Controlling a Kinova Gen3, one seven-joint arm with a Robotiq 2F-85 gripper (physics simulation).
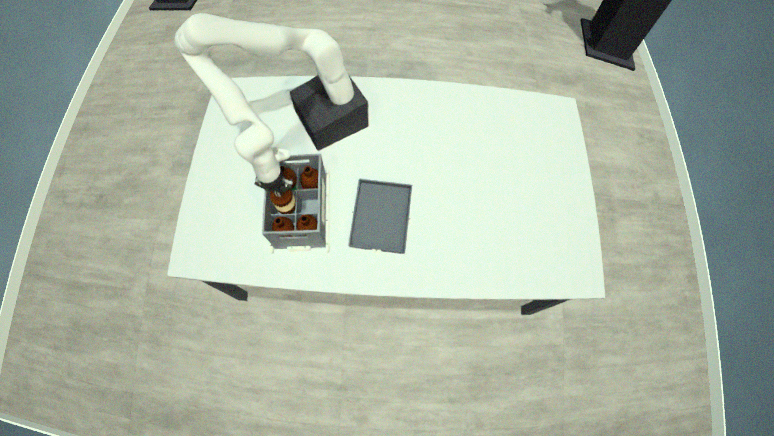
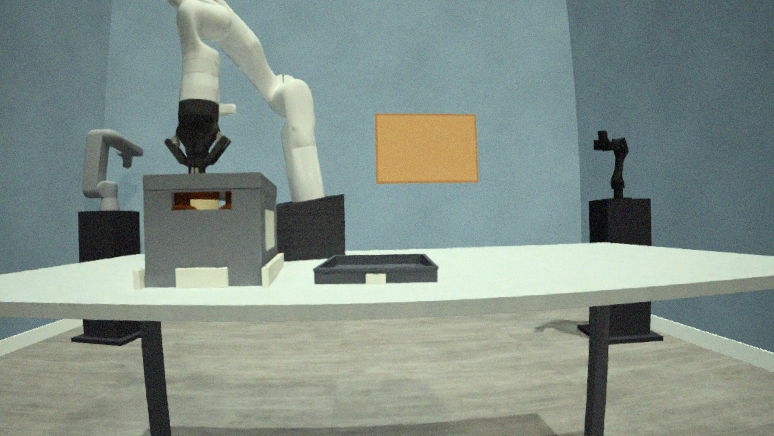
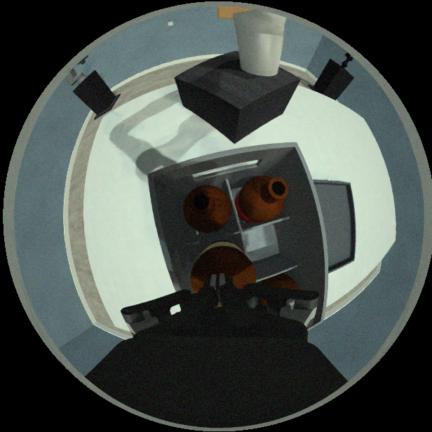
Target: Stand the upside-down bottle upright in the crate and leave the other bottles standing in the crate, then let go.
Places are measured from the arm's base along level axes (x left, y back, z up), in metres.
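Pixels of known places: gripper, fingertip midpoint: (image 1: 279,194); arm's base at its link origin: (image 1: 341,94) (image 2: 308,199).
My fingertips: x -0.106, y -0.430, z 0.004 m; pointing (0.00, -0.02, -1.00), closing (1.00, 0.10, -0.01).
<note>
Ahead of a thing's pixels: the offset from my fingertips to its middle. "pt": to the spot under its first point.
The upside-down bottle @[dx +0.005, dy +0.001, dz -0.078 m] (image 1: 283,200) (image 3: 222,261), brown with a cream band, is base-up in the crate's middle left compartment. The grey crate @[dx +0.044, dy +0.009, dz -0.075 m] (image 1: 304,240) (image 2: 205,243) (image 3: 303,205) has six compartments. Bottles stand neck-up at the back left (image 3: 210,220), back right (image 1: 309,178) (image 3: 260,205), front left (image 1: 282,225) and front right (image 1: 307,223). The middle right compartment is empty. My gripper (image 1: 279,192) (image 2: 196,171) (image 3: 218,281) is shut with nothing between its fingers. It points down over the upside-down bottle, its tips near the base; contact cannot be told. It hides part of that bottle.
A shallow dark tray @[dx +0.330, dy +0.047, dz -0.150 m] (image 1: 381,216) (image 2: 375,275) (image 3: 336,225) lies right of the crate. The black robot base block (image 1: 338,127) (image 2: 311,232) (image 3: 235,112) stands behind the crate. Cream strips @[pt dx +0.079, dy -0.134, dz -0.147 m] (image 2: 201,277) sit along the foot of the crate. The crate's walls and dividers surround the bottles.
</note>
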